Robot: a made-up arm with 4 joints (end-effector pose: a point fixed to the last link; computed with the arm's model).
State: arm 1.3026 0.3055 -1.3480 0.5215
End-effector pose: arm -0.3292 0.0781 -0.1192 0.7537 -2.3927 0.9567
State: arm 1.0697 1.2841 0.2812 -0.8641
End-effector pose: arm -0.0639 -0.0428 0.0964 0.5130 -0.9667 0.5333
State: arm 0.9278 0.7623 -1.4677 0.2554
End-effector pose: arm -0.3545 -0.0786 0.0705 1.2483 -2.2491 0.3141
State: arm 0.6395 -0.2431 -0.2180 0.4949
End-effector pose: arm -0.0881 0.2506 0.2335 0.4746 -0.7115 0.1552
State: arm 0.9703 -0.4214 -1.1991 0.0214
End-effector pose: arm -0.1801 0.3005 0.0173 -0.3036 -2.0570 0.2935
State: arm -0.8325 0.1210 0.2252 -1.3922
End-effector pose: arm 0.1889 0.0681 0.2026 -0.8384 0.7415 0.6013
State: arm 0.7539 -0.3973 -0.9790 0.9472
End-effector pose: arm -0.2618 0.2922 0.1200 0.5148 -1.2383 0.8263
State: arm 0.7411 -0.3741 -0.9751 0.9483
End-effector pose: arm -0.2653 0.2857 0.1312 0.5456 -1.2286 0.8231
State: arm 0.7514 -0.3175 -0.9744 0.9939
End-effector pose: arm -0.2814 0.2665 0.1400 0.6353 -1.2243 0.8625
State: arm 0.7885 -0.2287 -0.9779 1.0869
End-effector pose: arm -0.3091 0.2318 0.1414 0.7802 -1.2236 0.9551
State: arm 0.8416 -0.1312 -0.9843 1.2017
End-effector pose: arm -0.3382 0.1881 0.1316 0.9361 -1.2197 1.0849
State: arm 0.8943 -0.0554 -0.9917 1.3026
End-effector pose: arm -0.3589 0.1501 0.1136 1.0519 -1.2118 1.2127
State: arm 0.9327 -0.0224 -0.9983 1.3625
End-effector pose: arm -0.3681 0.1312 0.0958 1.0996 -1.2078 1.2962
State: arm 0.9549 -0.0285 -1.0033 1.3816
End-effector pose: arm -0.3693 0.1316 0.0826 1.0902 -1.2131 1.3268
